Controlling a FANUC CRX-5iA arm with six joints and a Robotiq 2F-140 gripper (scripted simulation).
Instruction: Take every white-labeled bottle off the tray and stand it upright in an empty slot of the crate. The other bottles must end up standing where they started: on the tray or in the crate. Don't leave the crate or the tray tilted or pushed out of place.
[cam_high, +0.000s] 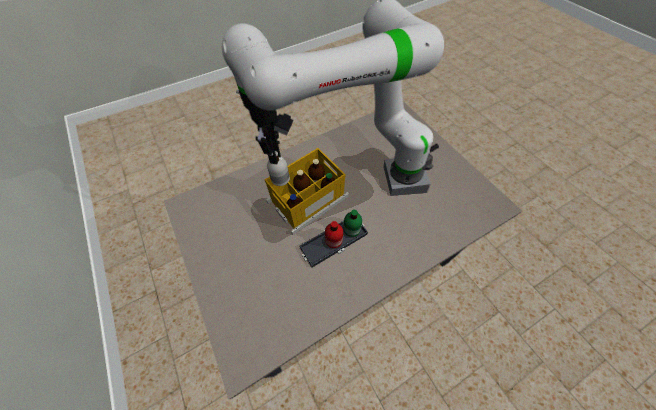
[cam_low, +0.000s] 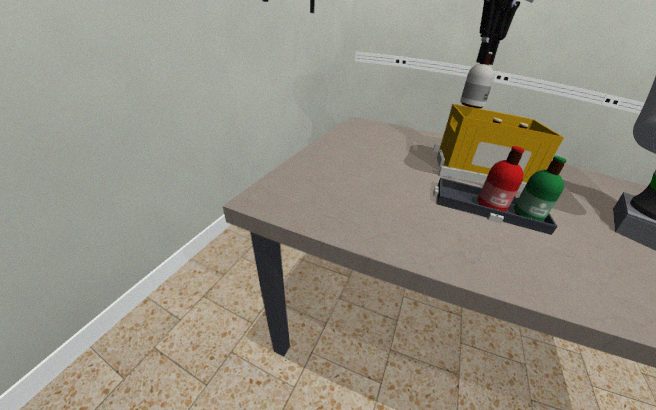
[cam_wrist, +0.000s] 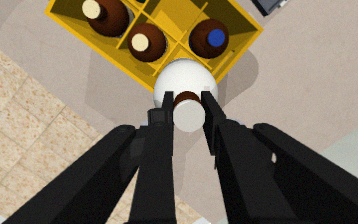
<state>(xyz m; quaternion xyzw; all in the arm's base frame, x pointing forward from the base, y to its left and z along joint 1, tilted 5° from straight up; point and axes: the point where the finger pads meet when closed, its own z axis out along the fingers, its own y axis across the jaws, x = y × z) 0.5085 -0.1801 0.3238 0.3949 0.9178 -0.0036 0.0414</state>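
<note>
Now: hand 80 mm above the white bottle. Also, from my hand: yellow crate (90 mm behind, 40 mm to the left, 260 mm below); then brown bottle (90 mm behind, 260 mm below); then red bottle (70 mm behind, 270 mm to the left, 260 mm below).
</note>
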